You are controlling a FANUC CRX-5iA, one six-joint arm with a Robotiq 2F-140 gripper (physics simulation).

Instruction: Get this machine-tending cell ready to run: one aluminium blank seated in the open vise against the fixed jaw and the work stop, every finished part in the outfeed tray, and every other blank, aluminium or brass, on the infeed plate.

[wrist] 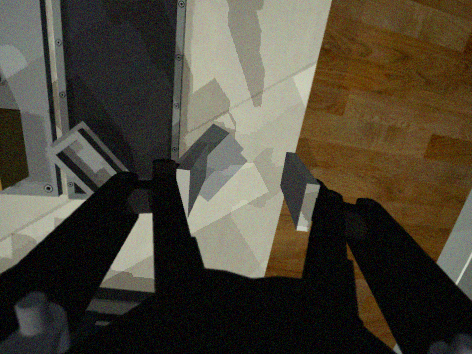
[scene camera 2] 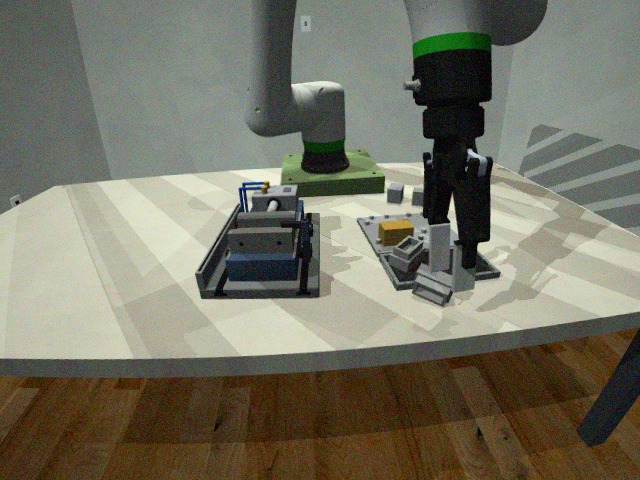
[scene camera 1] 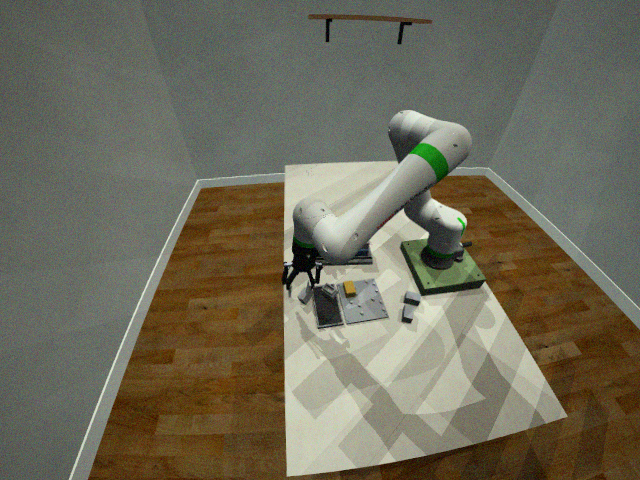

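Seen in the pictures: gripper, between the fingertips: (wrist: 245, 165) (scene camera 2: 450, 279) (scene camera 1: 298, 294); arm's base, origin of its link: (scene camera 2: 325, 165) (scene camera 1: 436, 257).
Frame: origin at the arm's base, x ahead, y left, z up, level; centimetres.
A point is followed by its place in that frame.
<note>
My gripper (scene camera 1: 302, 284) @[x 65.0, y 5.3, z -0.2 cm] (scene camera 2: 451, 259) @[x 65.0, y 5.3, z -0.2 cm] (wrist: 245, 165) @[x 65.0, y 5.3, z -0.2 cm] is open and empty, low above a grey pocketed part (scene camera 1: 305, 295) @[x 62.3, y 5.9, z -1.2 cm] (scene camera 2: 432, 288) @[x 64.0, y 3.3, z -2.1 cm] (wrist: 222, 160) @[x 63.2, y 5.3, z -1.3 cm]. That part lies tipped with its pocket sideways, beside the outfeed tray (scene camera 1: 330, 325) @[x 55.1, y 19.0, z -4.4 cm] (scene camera 2: 491, 275) @[x 59.9, y 17.2, z -4.7 cm] (wrist: 178, 100) @[x 59.4, y 9.9, z -4.2 cm]; in the wrist view it is nearer the left finger. Another pocketed part (scene camera 1: 329, 290) @[x 52.2, y 4.7, z -2.4 cm] (scene camera 2: 405, 255) @[x 54.6, y 3.0, z -1.8 cm] (wrist: 89, 156) @[x 52.1, y 5.1, z -2.4 cm] sits tilted at the tray's end. A brass blank (scene camera 1: 349, 288) @[x 44.3, y 6.4, z -1.0 cm] (scene camera 2: 395, 232) @[x 45.9, y 4.7, z -1.8 cm] (wrist: 11, 145) @[x 45.9, y 5.7, z -2.9 cm] stands on the infeed plate (scene camera 1: 369, 310) @[x 38.5, y 16.0, z -4.6 cm] (scene camera 2: 368, 227) @[x 36.7, y 2.3, z -4.6 cm] (wrist: 30, 182) @[x 45.8, y 1.9, z -4.6 cm]. The vise (scene camera 2: 262, 241) @[x 52.7, y -20.2, z 2.7 cm] is left in scene camera 2; its jaw gap is hidden.
Two grey blanks (scene camera 1: 412, 297) @[x 20.4, y 16.0, z -1.6 cm] (scene camera 1: 407, 313) @[x 25.6, y 22.2, z -1.6 cm] lie on the table between the infeed plate and the green robot base (scene camera 1: 447, 273) @[x 0.4, y 9.6, z 0.3 cm] (scene camera 2: 333, 181) @[x 12.7, y -0.2, z -1.2 cm]. The table edge runs close to the tipped part, and the right finger in the wrist view reaches over that edge.
</note>
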